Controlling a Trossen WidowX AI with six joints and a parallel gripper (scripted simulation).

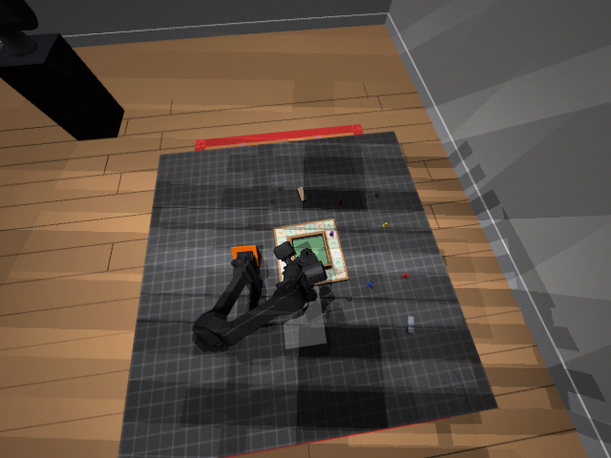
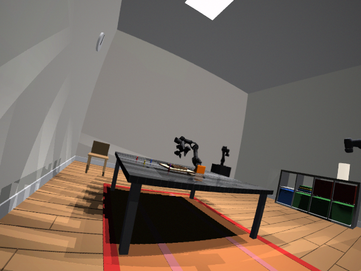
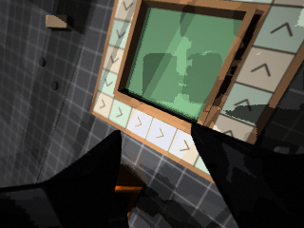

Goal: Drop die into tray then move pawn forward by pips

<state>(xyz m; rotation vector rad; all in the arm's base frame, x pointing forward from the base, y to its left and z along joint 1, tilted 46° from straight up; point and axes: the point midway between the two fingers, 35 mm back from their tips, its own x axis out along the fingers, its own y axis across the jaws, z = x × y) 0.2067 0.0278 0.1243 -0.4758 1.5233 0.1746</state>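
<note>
The white die lies 16 cm to the right of my gripper tip, 12 cm below it and 1 cm ahead of it. The rest, counted from my gripper tip: green dice tray: 12 cm below, 6 cm ahead, 5 cm to the left; then purple pawn: 17 cm ahead, 13 cm to the left, 10 cm below; then blue pawn: 30 cm ahead, 11 cm to the right, 11 cm below.
</note>
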